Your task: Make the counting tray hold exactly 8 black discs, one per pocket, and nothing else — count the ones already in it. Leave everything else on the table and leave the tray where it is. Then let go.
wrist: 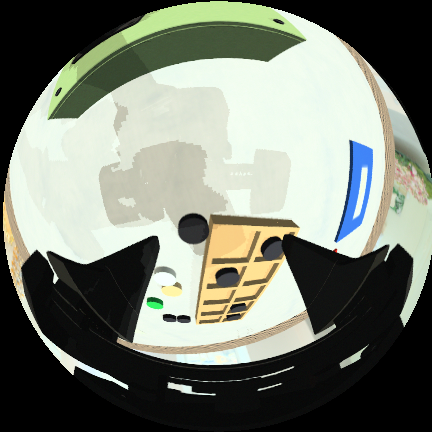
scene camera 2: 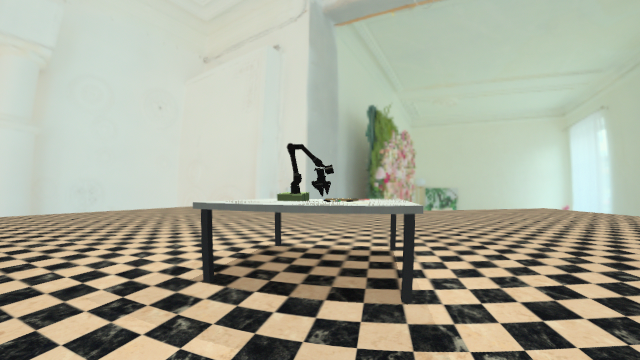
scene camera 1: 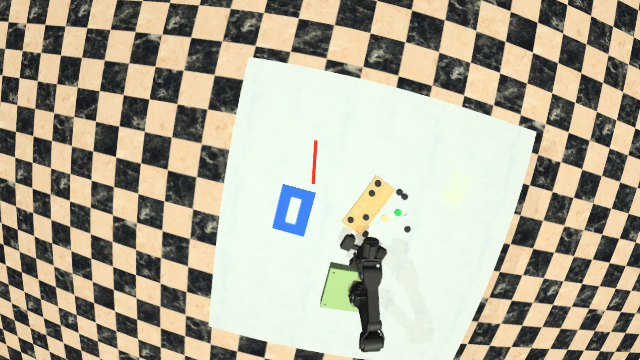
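The tan counting tray (scene camera 1: 378, 201) (wrist: 230, 242) lies at an angle and holds several black discs in separate pockets; others are empty, including the near left pocket in the wrist view. A loose black disc (scene camera 1: 365, 233) (wrist: 193, 228) lies on the table beside the tray's near end. Two more black discs (scene camera 1: 399, 192) (scene camera 1: 404, 196) lie close together beyond the tray's side, and another black disc (scene camera 1: 407, 229) lies further right. My gripper (scene camera 2: 324, 194) (wrist: 221, 241) is open and empty, above the table by the near end. In scene camera 1 the arm hides its fingertips.
A green disc (scene camera 1: 397, 212) (wrist: 155, 303), a yellow disc (scene camera 1: 384, 218) (wrist: 171, 289) and a white disc (wrist: 164, 275) lie beside the tray. A blue frame (scene camera 1: 281, 207) (wrist: 353, 190) and a red bar (scene camera 1: 314, 162) are left. The green block (scene camera 1: 340, 290) (wrist: 200, 42) is under the arm's base.
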